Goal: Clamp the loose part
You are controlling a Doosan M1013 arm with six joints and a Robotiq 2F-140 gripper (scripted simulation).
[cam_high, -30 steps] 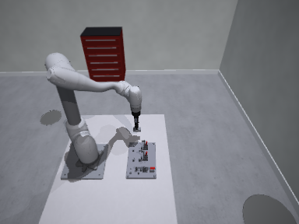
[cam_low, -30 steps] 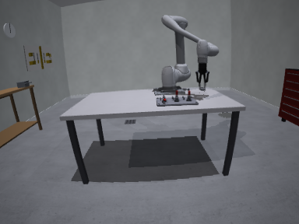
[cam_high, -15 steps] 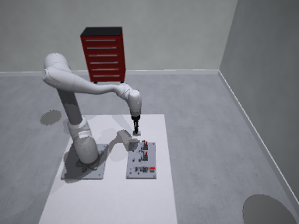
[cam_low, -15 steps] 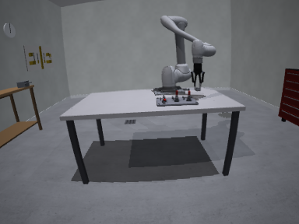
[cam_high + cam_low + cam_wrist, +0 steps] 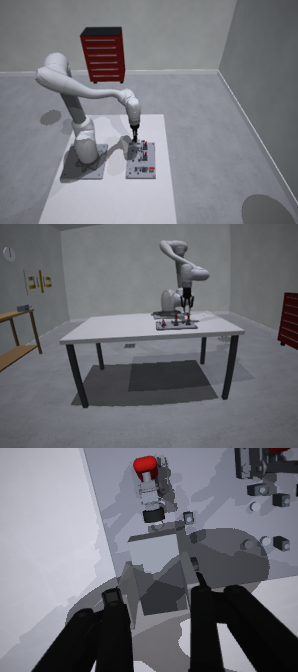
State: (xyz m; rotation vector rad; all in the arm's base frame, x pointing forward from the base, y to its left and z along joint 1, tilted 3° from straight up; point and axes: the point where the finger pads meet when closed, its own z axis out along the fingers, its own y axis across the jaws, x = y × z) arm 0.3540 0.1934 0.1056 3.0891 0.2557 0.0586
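Right now my hand is 11 cm to the left of the grey fixture plate, 11 cm above it and 7 cm short of it. Round my hand: grey loose part: 3 cm below.
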